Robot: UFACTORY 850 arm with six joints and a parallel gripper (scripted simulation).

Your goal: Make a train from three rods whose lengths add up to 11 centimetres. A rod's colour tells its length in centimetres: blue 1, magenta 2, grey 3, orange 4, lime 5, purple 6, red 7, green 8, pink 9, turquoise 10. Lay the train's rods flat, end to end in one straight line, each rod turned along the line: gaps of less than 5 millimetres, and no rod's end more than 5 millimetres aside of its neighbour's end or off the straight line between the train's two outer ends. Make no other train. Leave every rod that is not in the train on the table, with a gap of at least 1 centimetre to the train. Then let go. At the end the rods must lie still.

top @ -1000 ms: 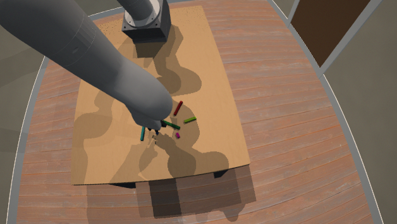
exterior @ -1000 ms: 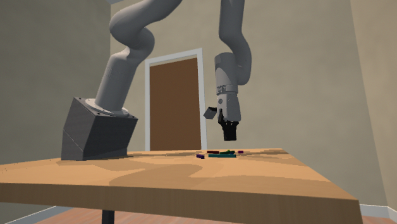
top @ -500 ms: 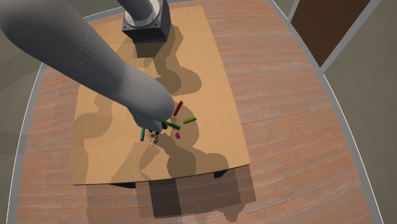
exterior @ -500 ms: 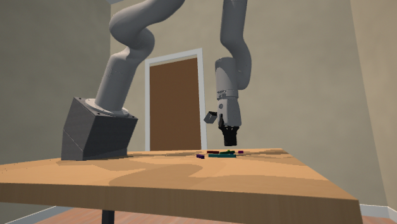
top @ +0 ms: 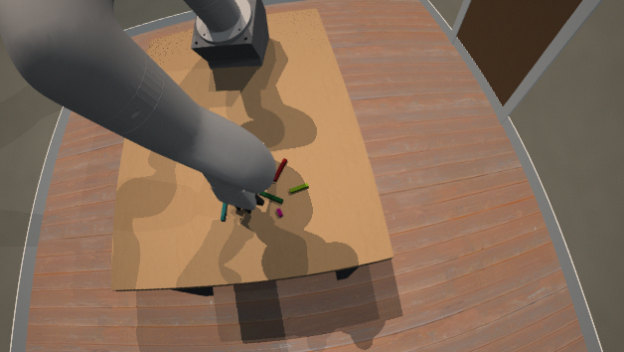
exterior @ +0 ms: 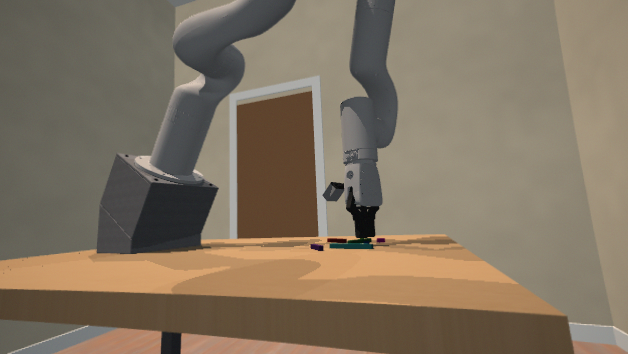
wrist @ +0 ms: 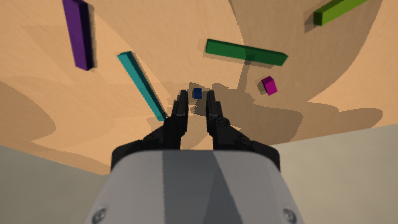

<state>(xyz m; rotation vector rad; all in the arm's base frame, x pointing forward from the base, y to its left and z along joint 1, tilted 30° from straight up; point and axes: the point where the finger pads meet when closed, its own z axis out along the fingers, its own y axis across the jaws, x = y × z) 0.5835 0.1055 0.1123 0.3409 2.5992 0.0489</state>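
My hand is 3 cm above the small blue rod. Also, from my hand: turquoise rod: 2 cm behind, 6 cm to the right, 3 cm below; then green rod: 4 cm behind, 6 cm to the left, 3 cm below; then magenta rod: 1 cm ahead, 9 cm to the left, 3 cm below.
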